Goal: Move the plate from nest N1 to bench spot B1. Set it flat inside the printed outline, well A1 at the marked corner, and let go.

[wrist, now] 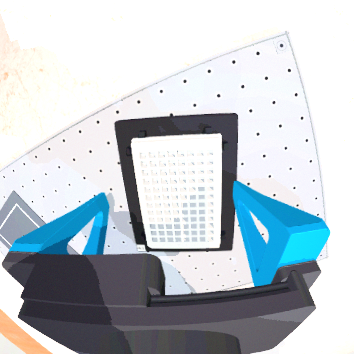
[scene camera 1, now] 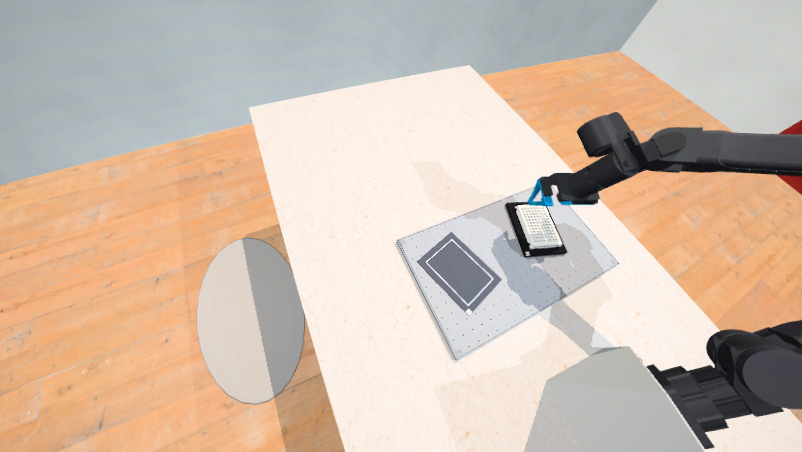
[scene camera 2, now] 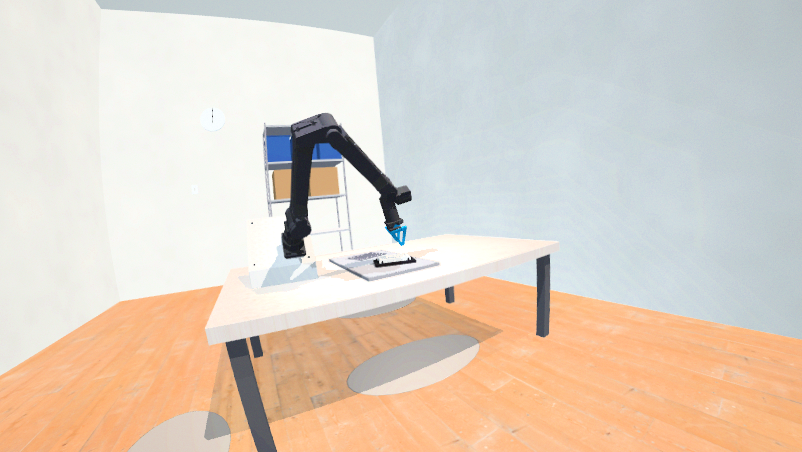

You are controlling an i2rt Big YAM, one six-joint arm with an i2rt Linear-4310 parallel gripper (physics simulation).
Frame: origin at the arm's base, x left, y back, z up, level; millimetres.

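Seen in the pictures: gripper, fingertip midpoint: (wrist: 168, 193) (scene camera 1: 545, 202) (scene camera 2: 400, 243); arm's base at its link origin: (scene camera 1: 669, 402) (scene camera 2: 293, 245).
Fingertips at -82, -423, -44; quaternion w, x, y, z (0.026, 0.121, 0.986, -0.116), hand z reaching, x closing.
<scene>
Offsets run from my fingertips to a thing's middle, as dx, dy, dz. "*": to the spot under its first point. Level surfaces: height alone.
The white well plate {+7, +34, -58} (scene camera 1: 538, 225) (scene camera 2: 394, 257) (wrist: 177, 190) sits in the black nest N1 (scene camera 1: 513, 222) (wrist: 228, 165), which has a small white mark at one corner. My gripper (scene camera 1: 552, 203) (scene camera 2: 401, 243) (wrist: 168, 193) is open and empty, a little above the plate. In the wrist view its blue fingers stand to the left and right of the plate's long sides, apart from it. Bench spot B1 {* +264, +75, -76} (scene camera 1: 460, 272) is a dark rectangle with a white printed outline and a white mark {+289, +164, -76} (scene camera 1: 468, 311) at one corner; part of it shows at the wrist view's left edge.
The nest and the spot are on a perforated grey board (scene camera 1: 488, 322) (wrist: 280, 125) on the pale table {dz -90} (scene camera 1: 348, 185) (scene camera 2: 494, 249). The arm's base stands near a grey box-like panel (scene camera 1: 606, 404). A shelf unit (scene camera 2: 306, 197) with boxes stands behind the arm.
</scene>
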